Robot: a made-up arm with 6 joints.
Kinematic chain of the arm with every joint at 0, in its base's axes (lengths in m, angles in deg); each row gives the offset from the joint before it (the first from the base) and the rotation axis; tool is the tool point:
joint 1: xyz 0 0 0.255 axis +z
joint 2: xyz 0 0 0 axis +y
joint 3: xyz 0 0 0.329 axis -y
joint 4: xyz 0 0 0 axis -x
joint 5: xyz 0.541 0 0 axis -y
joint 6: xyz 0 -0.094 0 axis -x
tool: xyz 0 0 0
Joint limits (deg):
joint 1: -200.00..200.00
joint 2: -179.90..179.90
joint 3: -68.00..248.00
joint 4: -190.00..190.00
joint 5: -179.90..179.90
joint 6: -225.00..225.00
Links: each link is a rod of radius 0.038 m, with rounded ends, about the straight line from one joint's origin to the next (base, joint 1, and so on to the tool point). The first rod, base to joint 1, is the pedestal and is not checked.
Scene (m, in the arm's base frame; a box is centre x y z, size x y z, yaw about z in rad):
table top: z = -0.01
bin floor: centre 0.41 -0.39 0 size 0.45 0.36 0.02 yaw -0.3
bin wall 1: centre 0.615 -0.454 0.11 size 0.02 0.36 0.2 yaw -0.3
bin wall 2: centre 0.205 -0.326 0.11 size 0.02 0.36 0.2 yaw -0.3
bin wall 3: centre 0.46 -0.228 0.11 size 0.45 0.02 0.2 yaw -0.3
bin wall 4: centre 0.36 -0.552 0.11 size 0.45 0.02 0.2 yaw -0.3
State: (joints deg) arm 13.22 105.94 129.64 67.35 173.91 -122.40
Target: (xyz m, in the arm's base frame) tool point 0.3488 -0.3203 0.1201
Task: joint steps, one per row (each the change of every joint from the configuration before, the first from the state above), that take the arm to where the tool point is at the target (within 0.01 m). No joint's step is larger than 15 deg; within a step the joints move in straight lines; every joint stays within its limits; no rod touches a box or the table.
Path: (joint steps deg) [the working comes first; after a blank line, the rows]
Joints at the target: 131.06 -24.78 199.53 55.99 173.91 -122.40
Straight joint move there: clear.

1: 13.09 -14.52 7.77 -1.26 0.00 0.00
2: 13.10 -14.53 7.76 -1.27 0.00 0.00
3: 13.09 -14.52 7.77 -1.26 0.00 0.00
4: 13.09 -14.53 7.76 -1.26 0.00 0.00
5: 13.10 -14.52 7.77 -1.26 0.00 0.00
6: 13.09 -14.52 7.76 -1.27 0.00 0.00
7: 13.10 -14.53 7.77 -1.26 0.00 0.00
8: 13.09 -14.52 7.76 -1.26 0.00 0.00
9: 13.09 -14.53 7.77 -1.26 0.00 0.00

